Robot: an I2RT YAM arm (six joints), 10 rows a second.
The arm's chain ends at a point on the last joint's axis. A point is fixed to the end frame.
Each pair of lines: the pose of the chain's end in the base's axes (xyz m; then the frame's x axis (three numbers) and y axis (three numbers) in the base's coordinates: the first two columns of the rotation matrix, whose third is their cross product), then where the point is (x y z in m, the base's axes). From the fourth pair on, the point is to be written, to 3 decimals.
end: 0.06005 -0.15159 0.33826 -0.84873 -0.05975 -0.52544 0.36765 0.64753 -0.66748
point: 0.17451 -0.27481 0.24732
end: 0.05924 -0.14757 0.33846 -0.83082 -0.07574 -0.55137 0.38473 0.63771 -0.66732
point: 0.17742 -0.27161 0.25359
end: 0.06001 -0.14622 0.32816 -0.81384 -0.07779 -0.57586 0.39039 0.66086 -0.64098
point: 0.18284 -0.26592 0.24367
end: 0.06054 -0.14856 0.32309 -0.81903 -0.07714 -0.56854 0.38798 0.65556 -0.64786
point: 0.182 -0.269 0.238
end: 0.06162 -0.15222 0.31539 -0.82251 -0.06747 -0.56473 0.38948 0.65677 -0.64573
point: 0.182 -0.273 0.229
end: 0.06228 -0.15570 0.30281 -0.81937 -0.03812 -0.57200 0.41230 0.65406 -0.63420
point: 0.180 -0.279 0.216
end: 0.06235 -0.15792 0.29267 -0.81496 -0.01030 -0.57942 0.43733 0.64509 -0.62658
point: 0.177 -0.284 0.206
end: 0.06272 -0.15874 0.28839 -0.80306 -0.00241 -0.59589 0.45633 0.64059 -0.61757
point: 0.178 -0.286 0.204
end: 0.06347 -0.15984 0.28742 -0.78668 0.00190 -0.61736 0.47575 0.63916 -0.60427
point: 0.180 -0.288 0.206
